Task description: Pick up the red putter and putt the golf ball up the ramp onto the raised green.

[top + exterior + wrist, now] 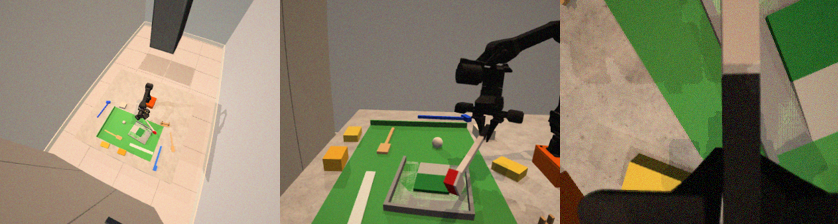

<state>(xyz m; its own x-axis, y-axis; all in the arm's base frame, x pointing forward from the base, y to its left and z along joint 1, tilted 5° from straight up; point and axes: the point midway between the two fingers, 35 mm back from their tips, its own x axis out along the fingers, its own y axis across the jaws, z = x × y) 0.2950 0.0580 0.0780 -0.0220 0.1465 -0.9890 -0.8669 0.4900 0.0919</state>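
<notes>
Right now my gripper tip is 50 mm short of the red putter, 100 mm to the right of it and 10 mm below it. The rest, counted from my gripper tip: white bar: 330 mm ahead, 130 mm to the left, 130 mm below; then white golf ball: 120 mm ahead, 210 mm to the right, 110 mm below; then blue putter: 50 mm ahead, 570 mm to the right, 120 mm below.
</notes>
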